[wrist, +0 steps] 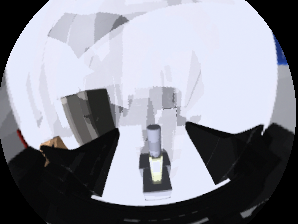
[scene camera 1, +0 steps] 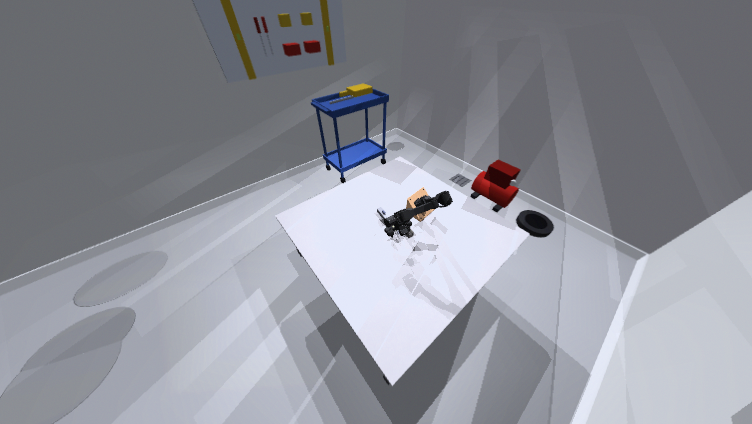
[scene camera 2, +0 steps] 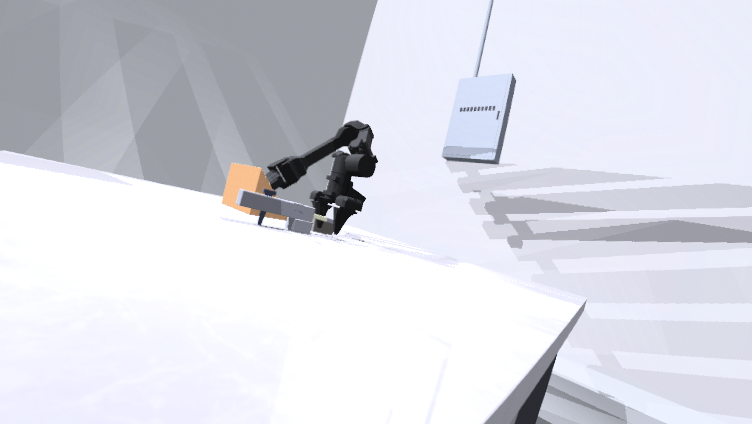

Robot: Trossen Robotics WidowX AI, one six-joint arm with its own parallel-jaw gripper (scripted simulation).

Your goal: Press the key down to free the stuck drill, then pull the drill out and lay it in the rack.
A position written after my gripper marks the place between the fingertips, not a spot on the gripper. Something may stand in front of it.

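Observation:
Gripper, mine (scene camera 2: 326, 231); my gripper (wrist: 152, 128) in the wrist view too. Dark block (wrist: 88, 112) in sight.

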